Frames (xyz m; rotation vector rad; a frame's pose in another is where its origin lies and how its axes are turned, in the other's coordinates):
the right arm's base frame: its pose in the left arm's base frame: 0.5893 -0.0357 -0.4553 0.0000 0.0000 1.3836
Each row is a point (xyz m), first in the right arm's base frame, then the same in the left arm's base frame.
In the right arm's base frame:
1: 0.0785 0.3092 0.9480
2: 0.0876 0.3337 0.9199
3: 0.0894 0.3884 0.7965
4: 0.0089 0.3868 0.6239
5: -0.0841 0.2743 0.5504
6: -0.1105 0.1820 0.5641
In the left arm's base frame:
1: 0.3001 0.0990 0.4927
2: 0.2777 0.1125 0.4646
3: 0.2243 0.1244 0.3412
4: 0.2109 0.0450 0.1686
5: 0.3041 -0.0673 0.0951
6: 0.3899 -0.1104 0.1088

